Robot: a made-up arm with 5 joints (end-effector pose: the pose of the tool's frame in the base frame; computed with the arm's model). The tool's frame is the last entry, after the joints. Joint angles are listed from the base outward.
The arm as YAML. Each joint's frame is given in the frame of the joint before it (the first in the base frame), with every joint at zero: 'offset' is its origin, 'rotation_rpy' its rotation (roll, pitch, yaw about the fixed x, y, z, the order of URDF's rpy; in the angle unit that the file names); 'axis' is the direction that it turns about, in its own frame. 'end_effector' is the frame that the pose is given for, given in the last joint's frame.
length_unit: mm
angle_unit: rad
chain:
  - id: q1
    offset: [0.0, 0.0, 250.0]
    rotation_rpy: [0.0, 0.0, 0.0]
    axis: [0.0, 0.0, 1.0]
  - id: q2
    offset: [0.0, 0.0, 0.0]
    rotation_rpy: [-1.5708, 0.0, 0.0]
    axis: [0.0, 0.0, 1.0]
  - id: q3
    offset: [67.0, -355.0, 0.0]
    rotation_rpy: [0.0, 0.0, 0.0]
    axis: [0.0, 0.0, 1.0]
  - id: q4
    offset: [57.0, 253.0, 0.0]
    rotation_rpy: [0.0, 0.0, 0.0]
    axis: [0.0, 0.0, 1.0]
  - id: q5
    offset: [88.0, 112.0, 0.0]
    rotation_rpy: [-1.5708, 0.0, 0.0]
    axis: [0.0, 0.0, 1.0]
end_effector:
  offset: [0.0, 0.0, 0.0]
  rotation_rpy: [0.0, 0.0, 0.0]
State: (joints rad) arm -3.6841 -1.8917 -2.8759 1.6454 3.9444
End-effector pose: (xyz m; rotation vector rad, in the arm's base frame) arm 0.5937 -0.3579 0.2444 0.0220 -0.0176 -2.8812
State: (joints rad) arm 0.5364 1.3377 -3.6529 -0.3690 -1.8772
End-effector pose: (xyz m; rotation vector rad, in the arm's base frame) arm 0.4116 0.2447 0.6195 0.1867 0.4901 1.7655
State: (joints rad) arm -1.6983 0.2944 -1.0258 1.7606 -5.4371
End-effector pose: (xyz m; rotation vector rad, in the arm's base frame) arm -0.0417 -0.3253 0.2869 -0.7145 2.3214 1.2505
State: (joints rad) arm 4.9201 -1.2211 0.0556 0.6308 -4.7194
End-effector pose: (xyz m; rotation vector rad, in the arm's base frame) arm 0.0159 -0.0755 0.3357 -0.3193 2.9628 -0.8121
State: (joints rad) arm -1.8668 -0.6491 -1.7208 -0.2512 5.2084
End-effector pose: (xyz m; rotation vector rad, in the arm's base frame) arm 0.0135 0.0443 0.9353 0.4810 -0.2011 0.1955
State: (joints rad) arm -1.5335 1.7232 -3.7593 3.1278 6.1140
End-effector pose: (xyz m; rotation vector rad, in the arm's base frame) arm 0.0180 -0.4821 0.1646 -1.6858 1.3692 0.8693
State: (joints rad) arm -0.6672 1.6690 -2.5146 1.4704 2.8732
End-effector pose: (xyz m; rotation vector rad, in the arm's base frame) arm 0.4554 -0.3587 -0.1190 -0.5069 -2.5081 -0.3726
